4 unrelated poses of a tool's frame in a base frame.
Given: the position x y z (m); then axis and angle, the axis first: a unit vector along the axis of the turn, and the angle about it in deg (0 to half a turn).
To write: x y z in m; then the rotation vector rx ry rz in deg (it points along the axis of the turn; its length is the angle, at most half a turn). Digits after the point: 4 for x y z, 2 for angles.
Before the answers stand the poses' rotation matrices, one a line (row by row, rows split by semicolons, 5 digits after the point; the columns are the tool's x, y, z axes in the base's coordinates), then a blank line. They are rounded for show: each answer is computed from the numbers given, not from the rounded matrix.
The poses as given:
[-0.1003 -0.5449 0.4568 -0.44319 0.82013 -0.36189 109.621]
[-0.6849 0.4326 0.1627 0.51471 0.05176 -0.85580 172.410]
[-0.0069 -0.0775 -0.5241 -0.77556 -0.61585 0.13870 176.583]
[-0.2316 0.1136 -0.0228 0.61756 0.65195 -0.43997 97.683]
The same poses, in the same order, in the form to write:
-0.07342 -0.14465 0.98675; -0.82641 0.56268 0.02099; -0.55827 -0.81392 -0.16085
-0.46371 0.16609 -0.87028; -0.05999 -0.98590 -0.15619; -0.88396 -0.02022 0.46713
0.20369 0.94614 -0.25165; 0.96267 -0.24036 -0.12446; -0.17824 -0.21691 -0.95978
0.29868 0.89247 0.33806; 0.02043 0.34817 -0.93721; -0.95414 0.28683 0.08576

[-0.1003 -0.5449 0.4568 -48.58 89.90 -39.67]
[-0.6849 0.4326 0.1627 88.74 8.92 -147.55]
[-0.0069 -0.0775 -0.5241 -136.95 -108.75 24.49]
[-0.2316 0.1136 -0.0228 60.33 63.68 -42.98]

